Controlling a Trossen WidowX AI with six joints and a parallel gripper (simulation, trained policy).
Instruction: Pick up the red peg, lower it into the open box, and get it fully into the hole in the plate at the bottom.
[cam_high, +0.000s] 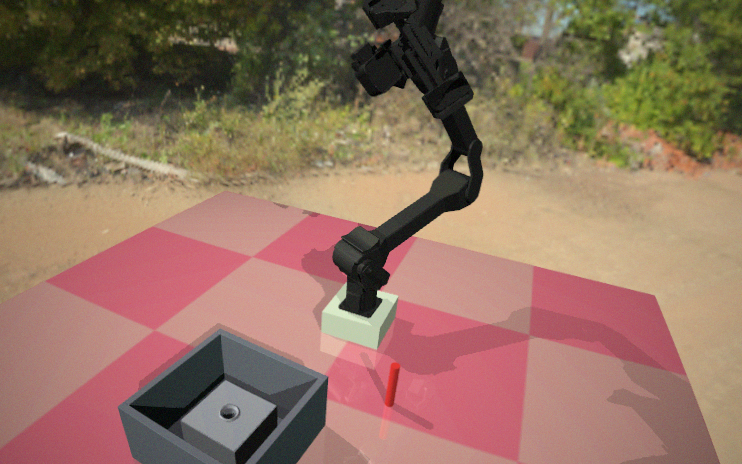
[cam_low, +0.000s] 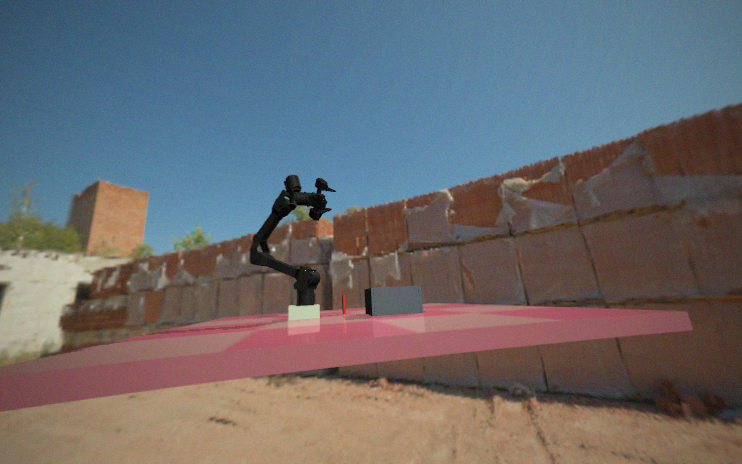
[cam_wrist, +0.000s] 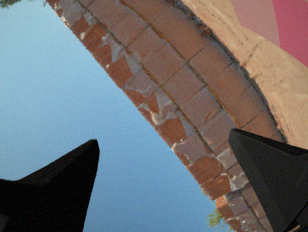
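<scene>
The red peg is 48 cm below my gripper tip, 3 cm ahead of it and 2 cm to the left of it. From my gripper tip the other things lie so: grey plate 48 cm below, 21 cm ahead, 15 cm to the right; grey box 49 cm below, 21 cm ahead, 15 cm to the right.
</scene>
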